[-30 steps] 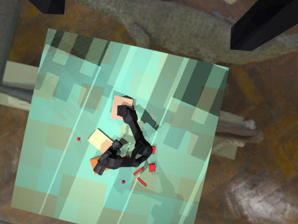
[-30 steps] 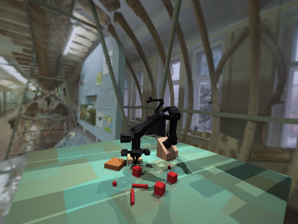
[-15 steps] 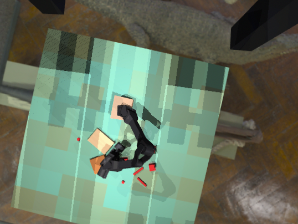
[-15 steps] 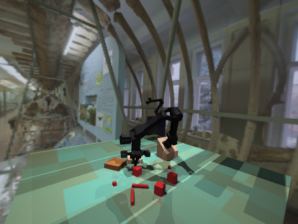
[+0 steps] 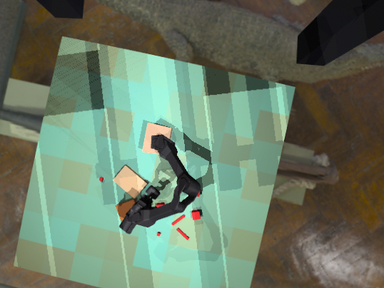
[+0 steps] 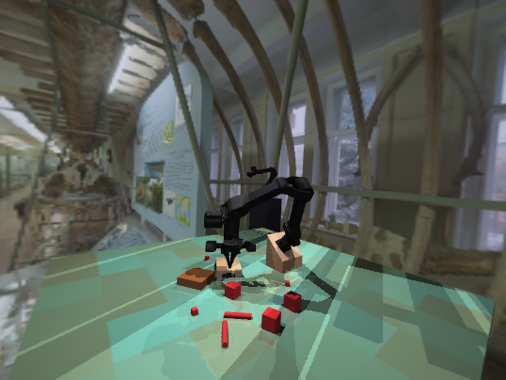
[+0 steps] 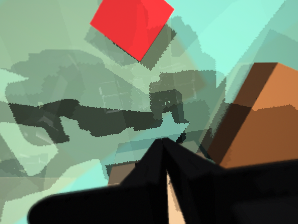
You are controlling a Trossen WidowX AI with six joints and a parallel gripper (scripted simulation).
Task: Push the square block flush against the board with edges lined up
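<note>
My gripper tip is 100 mm to the left of the tan square block, 80 mm past it and 50 mm above it. Also, from my gripper tip: brown board 100 mm to the right, 80 mm ahead, 50 mm below.
</note>
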